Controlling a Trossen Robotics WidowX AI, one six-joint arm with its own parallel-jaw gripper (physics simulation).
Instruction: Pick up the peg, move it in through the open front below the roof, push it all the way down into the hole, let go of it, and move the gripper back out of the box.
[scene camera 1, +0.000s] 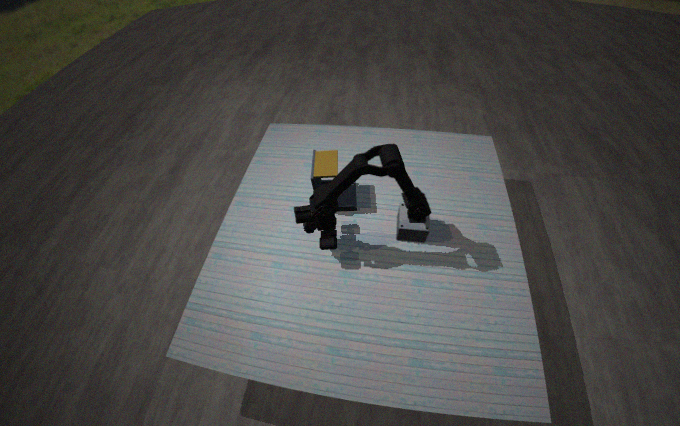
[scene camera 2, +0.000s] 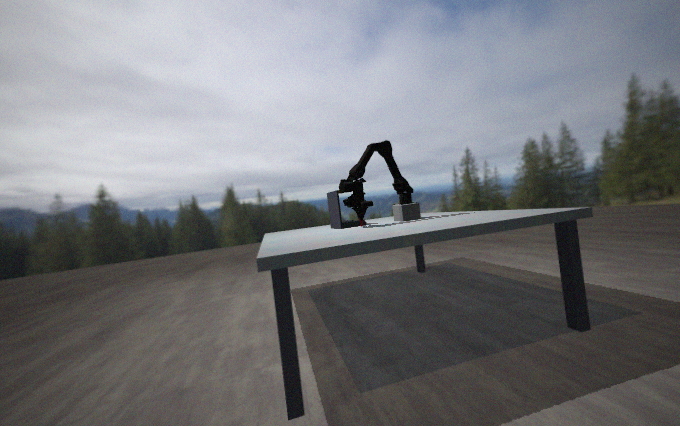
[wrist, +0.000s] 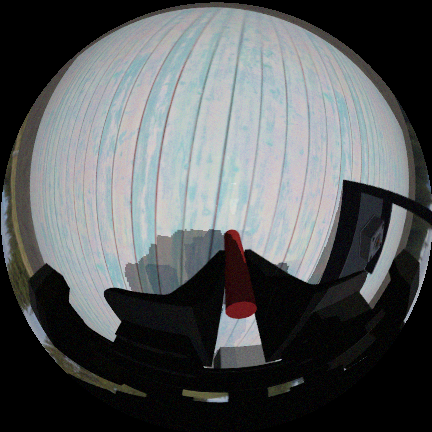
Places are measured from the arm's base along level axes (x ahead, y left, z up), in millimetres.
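Pixels of known places: gripper, fingertip midpoint: (scene camera 1: 330, 235) (scene camera 2: 361, 220) (wrist: 234, 255); arm's base at its link origin: (scene camera 1: 416, 215) (scene camera 2: 406, 203).
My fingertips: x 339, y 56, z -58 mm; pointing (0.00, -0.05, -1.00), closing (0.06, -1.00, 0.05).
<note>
Ahead of a thing's pixels: the offset from my fingertips to its top centre. Level surfaces: height alone.
A red peg @[dx +0, dy +0, dz +48 mm] (scene camera 2: 361, 221) (wrist: 238, 275) is held upright between the fingertips of my gripper (scene camera 2: 360, 216) (wrist: 234, 255). The gripper is shut on it. The peg's lower end is close to the table; whether it touches cannot be told. The box has a yellow roof @[dx -15, dy -223, dz +184 mm] (scene camera 1: 325, 164), a tall wall (scene camera 2: 334, 209) and a dark floor tray (scene camera 1: 347, 197) (wrist: 350, 225). In the wrist view the small block with the hole @[dx -8, dy -232, dz +1 mm] (wrist: 373, 241) is on the tray, to the right of the peg. Peg and fingers are outside the box, beside the tray. In scene camera 1 the arm hides the fingertips and peg.
The arm's grey base block (scene camera 1: 412, 231) (scene camera 2: 406, 211) (wrist: 240, 356) stands on the table @[dz -40 mm] (scene camera 1: 371, 321) (scene camera 2: 321, 240) (wrist: 200, 100), to the right of the box in both scene views. The upper edge of the box (wrist: 407, 201) runs out at the right of the wrist view. Shadows lie around the gripper.
</note>
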